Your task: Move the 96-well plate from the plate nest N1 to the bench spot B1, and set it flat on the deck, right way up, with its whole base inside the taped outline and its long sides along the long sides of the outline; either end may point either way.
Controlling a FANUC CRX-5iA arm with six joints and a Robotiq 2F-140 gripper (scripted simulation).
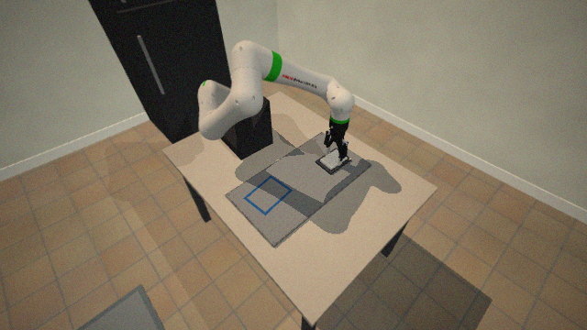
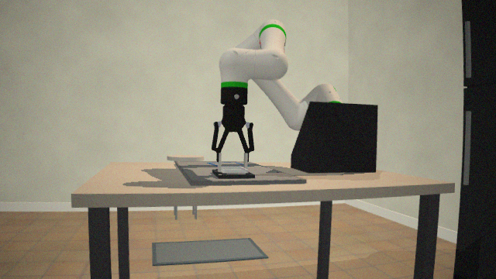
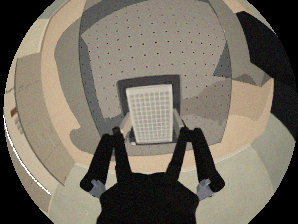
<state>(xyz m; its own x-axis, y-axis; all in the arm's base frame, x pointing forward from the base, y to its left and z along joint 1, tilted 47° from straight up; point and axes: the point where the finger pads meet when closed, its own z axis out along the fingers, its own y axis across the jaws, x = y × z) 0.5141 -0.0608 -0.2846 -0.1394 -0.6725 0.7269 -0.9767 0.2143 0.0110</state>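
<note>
The black plate nest is 30 mm below my hand. Round my hand: white 96-well plate: 20 mm below.
</note>
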